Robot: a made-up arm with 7 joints.
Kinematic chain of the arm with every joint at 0, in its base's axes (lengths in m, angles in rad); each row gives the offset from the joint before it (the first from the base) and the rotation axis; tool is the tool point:
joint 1: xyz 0 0 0.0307 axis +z
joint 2: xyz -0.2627 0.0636 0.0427 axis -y
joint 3: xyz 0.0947 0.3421 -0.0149 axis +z
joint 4: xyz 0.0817 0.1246 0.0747 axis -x
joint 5: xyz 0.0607 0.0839 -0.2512 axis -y
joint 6: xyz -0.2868 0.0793 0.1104 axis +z
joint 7: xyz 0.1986 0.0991 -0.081 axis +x
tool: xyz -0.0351 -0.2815 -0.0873
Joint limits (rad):
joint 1: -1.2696..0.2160
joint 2: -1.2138..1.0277
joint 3: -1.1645..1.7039
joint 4: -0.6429..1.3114
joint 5: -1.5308..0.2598
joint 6: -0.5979..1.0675
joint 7: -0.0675..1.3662
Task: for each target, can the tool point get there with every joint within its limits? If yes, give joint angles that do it. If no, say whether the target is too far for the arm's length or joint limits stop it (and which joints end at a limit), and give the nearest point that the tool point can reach.
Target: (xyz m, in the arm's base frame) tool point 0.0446 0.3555 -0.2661
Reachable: yes | joints -0.3338 -0.0223 0.4791 0.9520 0.0143 0.8192 0.3804
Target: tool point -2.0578 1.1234 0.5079
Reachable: no: too far | nearest point -0.9754 0.6669 0.2312 | short by 1.207 m
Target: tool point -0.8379 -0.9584 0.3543
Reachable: no: joint limits stop it (at a limit: joint 1, joint 3, joint 4, joint 6, joint 7) | nearest point -0.7419 -0.0907 0.2511 | short by 0.879 m
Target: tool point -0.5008 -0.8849 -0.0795
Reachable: no: joint limits stop it (at a limit: joint 1, joint 2, joint 4, joint 5, joint 6, joint 7) | nearest point -0.6527 -0.0986 -0.1432 | short by 0.803 m
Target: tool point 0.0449 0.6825 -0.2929
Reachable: yes | joints -0.2091 -0.6842 -0.5734 -0.3752 -0.2742 0.7317 0.0717
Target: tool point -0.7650 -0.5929 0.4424
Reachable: no: joint limits stop it (at a limit: joint 1, joint 3, joint 4, joint 6, joint 7) | nearest point -0.7077 -0.0803 0.3423 | short by 0.525 m
